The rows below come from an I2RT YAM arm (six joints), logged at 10 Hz.
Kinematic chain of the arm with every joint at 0, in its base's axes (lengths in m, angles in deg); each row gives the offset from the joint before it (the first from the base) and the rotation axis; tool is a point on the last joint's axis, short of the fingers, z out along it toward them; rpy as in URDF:
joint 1: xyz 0 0 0.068 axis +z
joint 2: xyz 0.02 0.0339 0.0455 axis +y
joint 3: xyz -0.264 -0.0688 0 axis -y
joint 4: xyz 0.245 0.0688 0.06 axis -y
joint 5: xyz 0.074 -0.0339 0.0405 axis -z
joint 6: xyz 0.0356 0 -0.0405 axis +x
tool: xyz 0 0 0 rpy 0 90 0
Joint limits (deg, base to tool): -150..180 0..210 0..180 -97..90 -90..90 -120..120
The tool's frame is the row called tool.
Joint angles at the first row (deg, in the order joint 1, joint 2, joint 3, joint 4, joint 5, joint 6):
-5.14 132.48 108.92 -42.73 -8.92 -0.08
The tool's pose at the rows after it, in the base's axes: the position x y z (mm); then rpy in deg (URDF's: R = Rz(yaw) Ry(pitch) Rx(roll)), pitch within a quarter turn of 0, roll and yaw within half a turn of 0:
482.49, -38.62, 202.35, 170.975, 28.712, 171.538
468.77, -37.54, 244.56, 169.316, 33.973, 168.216
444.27, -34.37, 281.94, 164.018, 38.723, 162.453
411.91, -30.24, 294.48, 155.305, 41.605, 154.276
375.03, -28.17, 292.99, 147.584, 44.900, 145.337
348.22, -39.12, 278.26, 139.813, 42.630, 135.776
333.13, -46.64, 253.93, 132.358, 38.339, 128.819
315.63, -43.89, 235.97, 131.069, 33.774, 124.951
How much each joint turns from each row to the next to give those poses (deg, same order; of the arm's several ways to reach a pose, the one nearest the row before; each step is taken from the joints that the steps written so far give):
0.02 -5.21 -1.27 1.49 1.51 3.04
0.02 -6.36 -1.79 1.12 0.51 2.62
0.04 -8.16 -5.11 2.89 -1.08 4.23
-0.02 -9.20 -11.05 7.42 -2.29 5.73
-0.16 -9.69 -13.62 10.20 0.24 5.15
-2.39 -5.66 -9.97 6.62 -2.07 5.96
-2.01 -2.17 -8.41 7.96 -3.92 6.11
0.00 -2.65 -6.18 2.35 0.40 5.17

